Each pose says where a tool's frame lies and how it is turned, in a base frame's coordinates. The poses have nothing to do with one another.
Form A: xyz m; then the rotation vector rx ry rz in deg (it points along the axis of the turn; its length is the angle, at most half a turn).
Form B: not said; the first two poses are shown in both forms.
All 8 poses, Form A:
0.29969 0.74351 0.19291 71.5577 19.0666 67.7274
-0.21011 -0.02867 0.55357 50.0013 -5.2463 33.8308
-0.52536 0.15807 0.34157 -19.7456 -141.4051 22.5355
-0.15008 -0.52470 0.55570 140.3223 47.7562 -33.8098
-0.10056 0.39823 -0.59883 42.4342 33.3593 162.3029
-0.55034 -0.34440 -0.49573 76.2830 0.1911 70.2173
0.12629 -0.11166 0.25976 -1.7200 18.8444 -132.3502
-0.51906 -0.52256 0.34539 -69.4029 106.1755 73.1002
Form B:
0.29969 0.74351 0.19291 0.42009 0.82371 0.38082 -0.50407 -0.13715 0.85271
-0.21011 -0.02867 0.55357 0.83752 0.45001 0.30993 -0.52274 0.49474 0.69424
-0.52536 0.15807 0.34157 -0.78071 0.33293 0.52882 0.15206 0.92203 -0.35600
-0.15008 -0.52470 0.55570 0.72105 0.44170 -0.53385 0.65027 -0.69740 0.30128
-0.10056 0.39823 -0.59883 -0.86546 0.24392 0.43759 -0.05155 -0.91219 0.40651
-0.55034 -0.34440 -0.49573 0.43285 0.65971 0.61434 -0.65636 -0.23650 0.71642
0.12629 -0.11166 0.25976 -0.69055 -0.71880 -0.08037 0.71267 -0.65724 -0.24522
-0.51906 -0.52256 0.34539 -0.42103 -0.35387 -0.83517 -0.90646 0.13111 0.40141

